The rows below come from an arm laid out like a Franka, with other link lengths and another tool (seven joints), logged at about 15 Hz.
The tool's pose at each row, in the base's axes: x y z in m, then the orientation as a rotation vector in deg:
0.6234 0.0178 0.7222 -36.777 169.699 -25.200
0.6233 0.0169 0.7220 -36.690 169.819 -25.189
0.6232 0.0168 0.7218 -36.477 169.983 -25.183
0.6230 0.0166 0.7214 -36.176 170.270 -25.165
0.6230 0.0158 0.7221 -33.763 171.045 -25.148
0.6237 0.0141 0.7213 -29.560 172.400 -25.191
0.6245 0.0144 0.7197 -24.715 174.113 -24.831
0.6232 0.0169 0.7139 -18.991 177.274 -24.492
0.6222 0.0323 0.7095 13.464 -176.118 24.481
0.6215 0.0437 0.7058 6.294 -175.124 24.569
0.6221 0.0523 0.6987 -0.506 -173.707 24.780
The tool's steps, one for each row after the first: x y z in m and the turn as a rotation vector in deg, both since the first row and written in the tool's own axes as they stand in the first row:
0.0005 -0.0007 0.0004 -0.036 0.100 0.058
0.0006 -0.0007 0.0006 -0.072 0.231 0.199
0.0009 -0.0007 0.0010 -0.146 0.464 0.398
0.0012 -0.0016 0.0006 -0.222 0.961 1.982
0.0013 -0.0031 0.0019 -0.330 1.930 4.712
0.0005 -0.0027 0.0034 -0.769 3.204 7.832
0.0007 0.0017 0.0081 -1.603 5.981 11.367
-0.0047 0.0168 0.0082 -1.739 8.190 14.528
-0.0088 0.0281 0.0087 -1.709 10.246 18.849
-0.0128 0.0375 0.0133 -1.590 12.414 22.968

